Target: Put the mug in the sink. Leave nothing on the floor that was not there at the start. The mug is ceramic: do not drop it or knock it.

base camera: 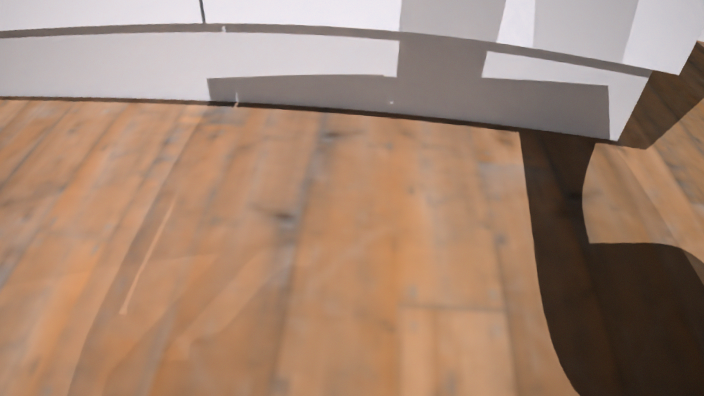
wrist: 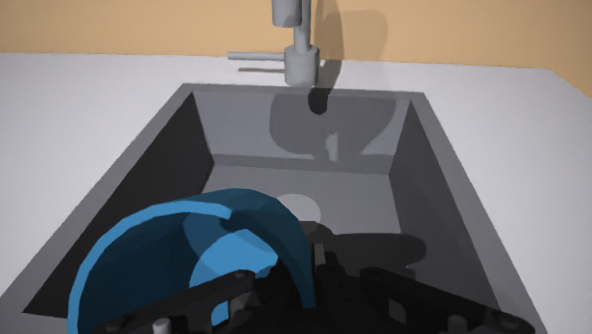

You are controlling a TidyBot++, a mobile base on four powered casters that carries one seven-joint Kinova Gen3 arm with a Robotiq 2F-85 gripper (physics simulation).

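Frame: origin at the arm's base, x back, y right, z up, level; millimetres.
Seen in the pictures: gripper, between the fingertips: (wrist: 307, 259).
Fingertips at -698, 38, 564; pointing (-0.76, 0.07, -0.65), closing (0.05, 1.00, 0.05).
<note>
A point is followed by its place in that frame, as x, y, z.
The blue mug (wrist: 272, 215) @[-688, 20, 619] is in the lower left of the wrist view, its open mouth facing the camera. My gripper (wrist: 307, 259) @[-698, 38, 564] is shut on the mug's wall at its right side. The mug is over the near left part of the grey sink (wrist: 466, 200), and the sink floor shows beyond it. Its underside and any gap to the sink floor are hidden. Neither mug nor gripper shows in the base camera view.
A grey faucet (wrist: 301, 65) @[-1024, 53, 550] stands behind the sink, its spout reaching forward above the back rim. White countertop (wrist: 540, 150) @[-854, 327, 514] lies around the sink, with a tan wall (wrist: 125, 27) @[-1237, -296, 553] behind. In the base view, a white cabinet (base camera: 125, 60) @[-672, -321, -326] stands at the far edge of the wooden floor (base camera: 350, 225) @[-404, 18, -396].
</note>
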